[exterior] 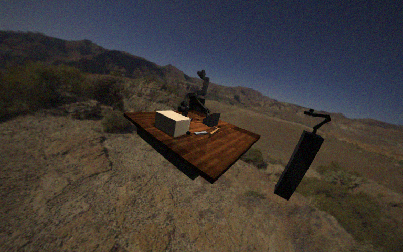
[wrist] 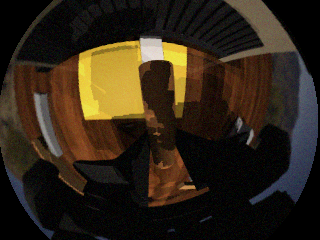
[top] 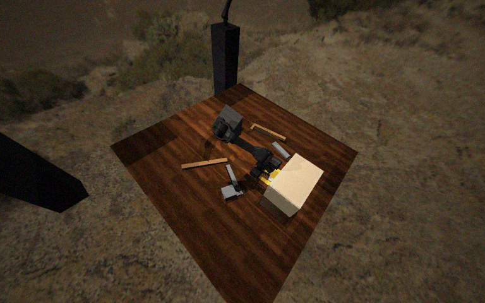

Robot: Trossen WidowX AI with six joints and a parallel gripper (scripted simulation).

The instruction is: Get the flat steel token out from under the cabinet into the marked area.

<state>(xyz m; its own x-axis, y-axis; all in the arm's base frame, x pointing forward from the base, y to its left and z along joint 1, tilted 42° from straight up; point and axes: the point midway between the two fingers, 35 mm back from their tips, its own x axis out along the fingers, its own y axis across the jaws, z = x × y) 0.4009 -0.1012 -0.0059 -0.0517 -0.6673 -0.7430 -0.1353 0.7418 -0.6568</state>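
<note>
My gripper tip is 170 mm to the left of the grey scraper and 60 mm past it. Also, from my gripper tip: steel token 210 mm ahead, 60 mm to the left; grey block 240 mm to the right, 40 mm behind, 10 mm above; grey bar 260 mm to the left.
</note>
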